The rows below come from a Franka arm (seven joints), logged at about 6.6 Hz.
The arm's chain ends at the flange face. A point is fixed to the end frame.
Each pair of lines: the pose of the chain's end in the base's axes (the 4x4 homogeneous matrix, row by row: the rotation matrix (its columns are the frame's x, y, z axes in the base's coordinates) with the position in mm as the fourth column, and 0 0 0 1 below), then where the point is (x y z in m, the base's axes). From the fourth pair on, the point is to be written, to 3 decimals.
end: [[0.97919 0.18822 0.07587 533.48], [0.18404 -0.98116 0.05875 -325.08], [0.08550 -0.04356 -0.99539 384.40], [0 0 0 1]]
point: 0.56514 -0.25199 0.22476
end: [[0.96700 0.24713 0.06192 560.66], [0.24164 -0.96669 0.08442 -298.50], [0.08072 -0.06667 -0.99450 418.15], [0 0 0 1]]
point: 0.58617 -0.22024 0.25987
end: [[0.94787 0.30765 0.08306 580.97], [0.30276 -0.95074 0.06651 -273.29], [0.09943 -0.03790 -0.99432 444.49], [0 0 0 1]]
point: 0.60583 -0.19705 0.28512
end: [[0.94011 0.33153 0.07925 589.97], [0.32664 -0.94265 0.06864 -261.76], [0.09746 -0.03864 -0.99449 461.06], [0 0 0 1]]
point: 0.613 -0.185 0.302
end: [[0.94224 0.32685 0.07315 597.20], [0.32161 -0.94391 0.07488 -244.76], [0.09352 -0.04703 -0.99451 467.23], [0 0 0 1]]
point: 0.619 -0.167 0.308
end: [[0.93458 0.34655 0.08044 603.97], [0.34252 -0.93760 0.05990 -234.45], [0.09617 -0.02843 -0.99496 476.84], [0 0 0 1]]
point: 0.626 -0.159 0.317
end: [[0.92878 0.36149 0.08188 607.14], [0.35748 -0.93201 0.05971 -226.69], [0.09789 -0.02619 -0.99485 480.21], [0 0 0 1]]
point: 0.628 -0.151 0.320
